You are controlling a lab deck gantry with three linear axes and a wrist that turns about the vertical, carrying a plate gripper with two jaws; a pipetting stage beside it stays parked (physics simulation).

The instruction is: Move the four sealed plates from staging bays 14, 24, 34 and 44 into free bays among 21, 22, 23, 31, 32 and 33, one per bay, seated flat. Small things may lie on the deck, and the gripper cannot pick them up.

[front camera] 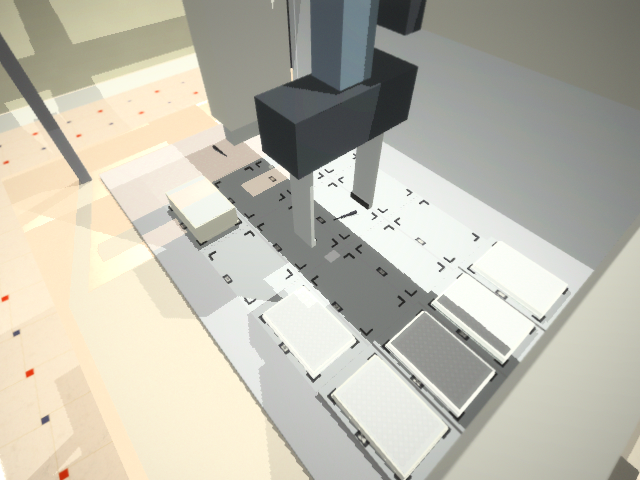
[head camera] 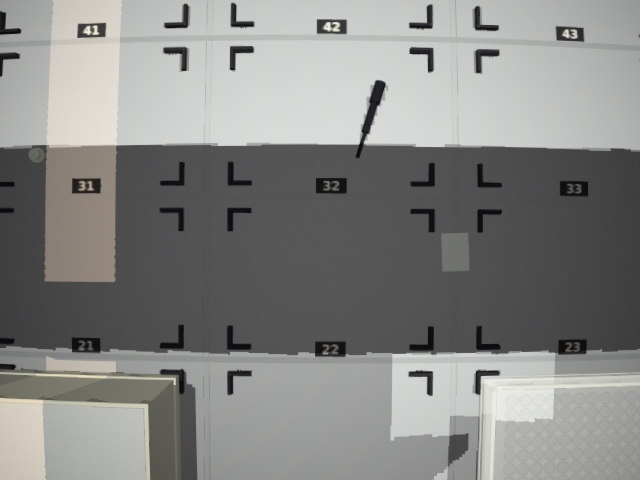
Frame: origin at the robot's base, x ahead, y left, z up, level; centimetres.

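Seen in the pictures: gripper, fingertip midpoint: (front camera: 334, 219); robot's base at its link origin: (front camera: 170, 207).
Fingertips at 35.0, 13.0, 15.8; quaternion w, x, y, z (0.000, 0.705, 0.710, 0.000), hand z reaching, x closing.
Pixels of each thing's middle, then the offset from my fingertips to it, as dx, dy, dz. "spot": a spot on its surface instead.
- bay 14 at a spot on its surface: (front camera: 390, 413) spot: +21.0, -8.9, -12.9
- bay 24 at a spot on its surface: (front camera: 440, 361) spot: +21.0, +1.5, -13.0
- bay 34 at a spot on its surface: (front camera: 491, 315) spot: +21.7, +13.1, -13.0
- bay 44 at a spot on its surface: (front camera: 519, 279) spot: +21.1, +22.4, -13.0
- dark screwdriver-like tool at the middle of its body: (head camera: 369, 120) (front camera: 345, 215) -9.8, +12.4, -15.5
- tall pale block at the middle of its body: (head camera: 67, 450) (front camera: 202, 207) -28.6, -8.7, -13.7
- plate at the middle of its body: (head camera: 576, 440) (front camera: 308, 327) +4.2, -8.7, -15.1
- small pale square at a spot on its surface: (head camera: 454, 252) (front camera: 332, 255) spot: -4.1, +3.8, -15.7
- small disc at the middle of its body: (head camera: 35, 154) -32.1, +10.2, -15.6
- dark tool at the middle of its body: (front camera: 220, 151) -44.7, +4.4, -15.5
Four flat sealed plates sit in the staging column at the right of the front view: the plate in bay 14 (front camera: 390, 413) nearest, then the plates in bay 24 (front camera: 440, 361), bay 34 (front camera: 491, 315) and bay 44 (front camera: 519, 279). My gripper (front camera: 337, 223) is open and empty, its jaws wide apart above the middle of the deck, away from the staged plates. Bays 21, 22, 23, 31 and 33 show no plate in the parts visible. A dark screwdriver-like tool (front camera: 345, 214) (head camera: 370, 116) lies in bay 32.
A tall pale block (front camera: 202, 209) (head camera: 93, 439) stands in bay 11. Another plate (front camera: 310, 330) (head camera: 568, 439) sits in bay 13. A small pale square (front camera: 332, 255) (head camera: 454, 252) lies between bays 22 and 23. A small disc (head camera: 36, 155) lies in bay 31. A dark tool (front camera: 219, 150) lies behind the block.
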